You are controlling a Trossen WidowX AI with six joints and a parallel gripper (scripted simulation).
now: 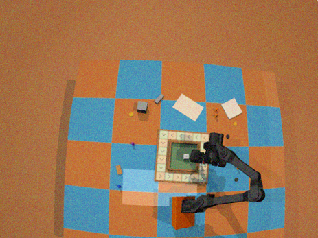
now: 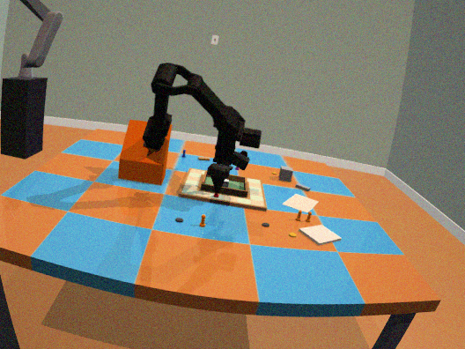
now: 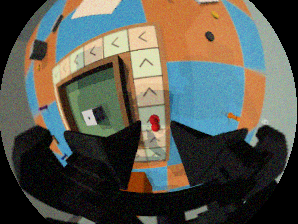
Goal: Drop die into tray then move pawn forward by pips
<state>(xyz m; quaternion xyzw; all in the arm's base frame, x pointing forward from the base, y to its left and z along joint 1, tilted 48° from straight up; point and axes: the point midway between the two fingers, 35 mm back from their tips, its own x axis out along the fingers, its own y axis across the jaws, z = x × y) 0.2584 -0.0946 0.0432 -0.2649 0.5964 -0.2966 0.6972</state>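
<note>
The red pawn is 10 mm below my gripper tip. The rest, counted from my gripper tip: purple pawn (60 mm ahead, 390 mm to the left, 20 mm below); then grey bar (330 mm ahead, 280 mm to the left, 30 mm below); then white die (20 mm ahead, 100 mm to the left, 10 mm below).
</note>
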